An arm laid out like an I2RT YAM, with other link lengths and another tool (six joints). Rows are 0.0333 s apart.
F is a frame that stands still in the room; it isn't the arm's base.
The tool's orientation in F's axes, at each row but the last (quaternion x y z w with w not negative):
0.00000 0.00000 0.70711 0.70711
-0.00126 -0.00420 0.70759 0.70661
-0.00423 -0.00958 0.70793 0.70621
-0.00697 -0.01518 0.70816 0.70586
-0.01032 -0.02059 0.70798 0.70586
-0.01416 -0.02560 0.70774 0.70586
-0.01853 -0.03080 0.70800 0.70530
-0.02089 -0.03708 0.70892 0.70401
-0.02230 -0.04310 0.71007 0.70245
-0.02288 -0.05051 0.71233 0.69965
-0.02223 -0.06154 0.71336 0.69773
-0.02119 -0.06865 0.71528 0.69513
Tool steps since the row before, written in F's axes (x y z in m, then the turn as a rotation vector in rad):
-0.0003 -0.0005 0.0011 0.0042 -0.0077 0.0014
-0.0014 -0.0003 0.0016 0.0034 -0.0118 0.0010
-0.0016 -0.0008 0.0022 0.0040 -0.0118 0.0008
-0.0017 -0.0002 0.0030 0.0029 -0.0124 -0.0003
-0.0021 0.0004 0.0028 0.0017 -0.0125 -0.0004
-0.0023 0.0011 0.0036 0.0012 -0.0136 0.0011
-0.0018 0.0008 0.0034 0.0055 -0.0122 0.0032
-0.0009 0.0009 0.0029 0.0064 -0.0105 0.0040
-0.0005 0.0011 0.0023 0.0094 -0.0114 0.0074
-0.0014 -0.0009 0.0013 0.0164 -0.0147 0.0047
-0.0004 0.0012 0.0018 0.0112 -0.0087 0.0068
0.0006 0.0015 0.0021 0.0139 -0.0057 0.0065
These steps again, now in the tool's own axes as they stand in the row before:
-0.0005 0.0003 0.0011 -0.0077 -0.0042 0.0014
-0.0003 0.0014 0.0016 -0.0118 -0.0034 0.0010
-0.0008 0.0016 0.0022 -0.0118 -0.0040 0.0008
-0.0002 0.0016 0.0031 -0.0124 -0.0029 -0.0002
0.0004 0.0020 0.0029 -0.0125 -0.0016 -0.0003
0.0012 0.0021 0.0037 -0.0136 -0.0012 0.0013
0.0009 0.0016 0.0035 -0.0122 -0.0057 0.0030
0.0010 0.0007 0.0029 -0.0105 -0.0066 0.0037
0.0012 0.0003 0.0023 -0.0113 -0.0099 0.0068
-0.0008 0.0013 0.0015 -0.0148 -0.0166 0.0036
0.0013 0.0002 0.0018 -0.0086 -0.0118 0.0059
0.0016 -0.0009 0.0019 -0.0057 -0.0145 0.0051

